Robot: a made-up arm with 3 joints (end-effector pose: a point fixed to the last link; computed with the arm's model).
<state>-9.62 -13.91 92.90</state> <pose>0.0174 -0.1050 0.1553 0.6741 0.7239 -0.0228 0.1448</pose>
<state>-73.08 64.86 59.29</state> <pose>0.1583 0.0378 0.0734 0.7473 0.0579 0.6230 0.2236</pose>
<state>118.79 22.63 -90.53</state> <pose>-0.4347 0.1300 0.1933 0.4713 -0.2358 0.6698 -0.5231</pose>
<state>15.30 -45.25 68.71</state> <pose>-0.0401 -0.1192 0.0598 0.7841 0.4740 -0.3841 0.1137</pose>
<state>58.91 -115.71 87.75</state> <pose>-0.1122 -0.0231 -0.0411 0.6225 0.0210 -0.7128 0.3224</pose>
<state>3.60 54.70 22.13</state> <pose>0.0105 -0.2306 0.0422 0.8685 0.1845 0.4453 -0.1155</pose>
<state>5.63 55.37 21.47</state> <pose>0.0019 -0.2327 0.0422 0.8647 0.1872 0.4478 -0.1292</pose>
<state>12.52 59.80 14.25</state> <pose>-0.0334 -0.2510 0.0425 0.8483 0.1608 0.4800 -0.1553</pose>
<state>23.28 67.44 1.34</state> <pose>-0.0941 -0.2756 0.0467 0.8133 0.1215 0.5417 -0.1742</pose>
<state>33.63 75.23 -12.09</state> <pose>-0.1552 -0.2921 0.0532 0.7726 0.0957 0.6051 -0.1663</pose>
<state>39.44 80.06 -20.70</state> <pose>-0.1900 -0.3002 0.0568 0.7481 0.0840 0.6420 -0.1454</pose>
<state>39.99 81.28 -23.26</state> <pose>-0.1940 -0.3061 0.0576 0.7433 0.0744 0.6518 -0.1308</pose>
